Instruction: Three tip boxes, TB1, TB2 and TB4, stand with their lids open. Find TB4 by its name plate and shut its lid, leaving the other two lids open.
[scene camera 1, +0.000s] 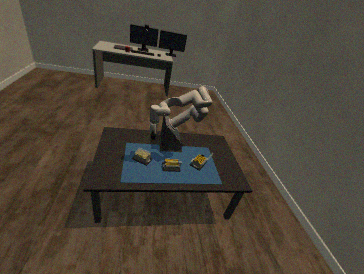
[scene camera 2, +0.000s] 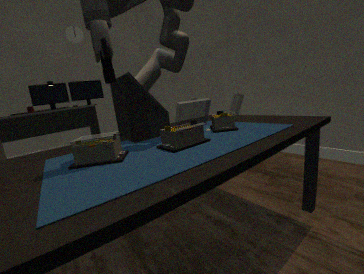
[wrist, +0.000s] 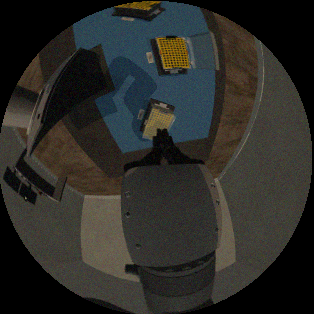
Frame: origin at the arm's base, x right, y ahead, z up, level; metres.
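Where they show: gripper, between the fingertips: (scene camera 1: 153, 139) (scene camera 2: 110, 82) (wrist: 160, 134); arm's base, origin of its link: (scene camera 1: 171, 124) (scene camera 2: 133, 94).
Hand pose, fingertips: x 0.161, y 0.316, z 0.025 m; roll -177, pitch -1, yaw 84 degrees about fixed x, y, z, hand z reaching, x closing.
Things, the pixels of their top centre, and the offset from my fingertips. "pt": a spot on its surface instead. Level surfaces: height alone.
- TB4, centre of its top: (scene camera 2: 97, 135) (wrist: 154, 126) (scene camera 1: 143, 151) dx +0.070, dy -0.003, dz -0.153 m
- TB2, a spot on its surface: (scene camera 2: 183, 136) pt dx -0.165, dy +0.120, dz -0.192 m
- blue mat, height of its surface: dz -0.231 m
TB4 (scene camera 1: 142, 157) (scene camera 2: 96, 152) (wrist: 158, 121) is the left box in the scene views; its clear lid lies low over the yellow tip rack, looking shut or nearly so. Its small name plate (wrist: 141, 114) is too blurred to read now. TB2 (scene camera 1: 172, 167) (scene camera 2: 183, 136) (wrist: 172, 53) stands in the middle with its lid (scene camera 2: 194, 110) (wrist: 202, 51) open. TB1 (scene camera 1: 199, 162) (scene camera 2: 223, 122) (wrist: 139, 9) stands at the right with its lid (scene camera 1: 210, 156) (scene camera 2: 237, 103) open. My gripper (scene camera 1: 153, 136) (scene camera 2: 110, 81) (wrist: 160, 134) is shut and empty, raised above and behind TB4, apart from it.
The boxes stand on a blue mat (scene camera 1: 150, 175) (scene camera 2: 65, 200) (wrist: 192, 115) on a dark table (scene camera 1: 105, 172) (scene camera 2: 170, 197). The arm's dark wedge-shaped base (scene camera 1: 170, 140) (scene camera 2: 137, 112) (wrist: 75, 87) stands behind the mat. A desk (scene camera 1: 132, 58) with two monitors stands farther back.
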